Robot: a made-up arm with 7 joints. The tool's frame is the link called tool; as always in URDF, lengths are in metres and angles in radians.
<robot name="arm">
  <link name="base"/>
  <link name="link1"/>
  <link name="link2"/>
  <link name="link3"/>
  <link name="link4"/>
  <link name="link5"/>
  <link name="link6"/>
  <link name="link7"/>
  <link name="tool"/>
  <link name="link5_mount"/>
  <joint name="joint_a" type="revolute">
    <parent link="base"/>
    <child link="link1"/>
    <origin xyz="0 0 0.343" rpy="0 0 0"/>
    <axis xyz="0 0 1"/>
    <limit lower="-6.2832" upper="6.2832"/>
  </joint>
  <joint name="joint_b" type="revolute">
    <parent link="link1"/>
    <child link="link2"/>
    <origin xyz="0 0 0" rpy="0 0 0"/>
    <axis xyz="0 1 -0.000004"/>
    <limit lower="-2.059" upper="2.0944"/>
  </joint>
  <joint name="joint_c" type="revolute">
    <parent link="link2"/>
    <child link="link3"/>
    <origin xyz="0 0 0.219" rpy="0 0 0"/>
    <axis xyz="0 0 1"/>
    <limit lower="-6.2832" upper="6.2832"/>
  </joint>
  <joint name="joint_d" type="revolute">
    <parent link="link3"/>
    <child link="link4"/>
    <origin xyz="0.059 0 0" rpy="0 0 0"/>
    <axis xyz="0 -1 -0.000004"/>
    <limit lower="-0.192" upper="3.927"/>
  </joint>
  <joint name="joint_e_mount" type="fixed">
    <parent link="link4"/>
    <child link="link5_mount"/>
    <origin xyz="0.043 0 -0.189" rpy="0 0 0"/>
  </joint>
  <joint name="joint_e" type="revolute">
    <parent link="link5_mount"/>
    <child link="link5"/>
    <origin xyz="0.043 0 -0.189" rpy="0 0 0"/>
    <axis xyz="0 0.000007 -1"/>
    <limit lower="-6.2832" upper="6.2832"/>
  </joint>
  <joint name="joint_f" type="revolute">
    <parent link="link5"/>
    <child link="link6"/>
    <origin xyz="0 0 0" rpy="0 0 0"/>
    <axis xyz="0 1 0.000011"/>
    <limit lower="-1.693" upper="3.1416"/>
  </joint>
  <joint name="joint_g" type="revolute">
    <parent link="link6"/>
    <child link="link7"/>
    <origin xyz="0.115 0 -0.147" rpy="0 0 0"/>
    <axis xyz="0 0.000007 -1"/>
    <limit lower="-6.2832" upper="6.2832"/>
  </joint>
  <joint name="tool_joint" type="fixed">
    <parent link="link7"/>
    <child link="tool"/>
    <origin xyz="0 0 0" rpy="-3.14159 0 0"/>
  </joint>
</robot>
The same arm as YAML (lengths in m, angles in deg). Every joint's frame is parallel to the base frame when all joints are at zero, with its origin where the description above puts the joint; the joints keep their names.
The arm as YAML. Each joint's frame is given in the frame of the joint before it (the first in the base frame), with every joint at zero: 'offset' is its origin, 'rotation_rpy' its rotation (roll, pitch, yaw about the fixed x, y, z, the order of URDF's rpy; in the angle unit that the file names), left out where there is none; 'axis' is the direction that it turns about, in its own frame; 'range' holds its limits. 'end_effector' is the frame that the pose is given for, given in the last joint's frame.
length_unit: m
angle_unit: deg
chain:
  - id: joint_a
    offset: [0.0, 0.0, 0.343]
    axis: [0.0, 0.0, 1.0]
    range: [-360.0, 360.0]
  - id: joint_b
    offset: [0.0, 0.0, 0.0]
    axis: [0.0, 1.0, 0.0]
    range: [-117.97, 120.0]
  - id: joint_c
    offset: [0.0, 0.0, 0.219]
    axis: [0.0, 0.0, 1.0]
    range: [-360.0, 360.0]
  - id: joint_d
    offset: [0.059, 0.0, 0.0]
    axis: [0.0, -1.0, 0.0]
    range: [-11.0, 225.0]
  - id: joint_e
    offset: [0.086, 0.0, -0.378]
    axis: [0.0, 0.0, -1.0]
    range: [-360.0, 360.0]
  - id: joint_f
    offset: [0.0, 0.0, 0.0]
    axis: [0.0, 1.0, 0.0]
    range: [-97.0, 180.0]
  - id: joint_g
    offset: [0.115, 0.0, -0.147]
    axis: [0.0, 0.0, -1.0]
    range: [-360.0, 360.0]
end_effector:
  offset: [0.0, 0.0, 0.0]
  rotation_rpy: [-180.0, 0.0, 0.0]

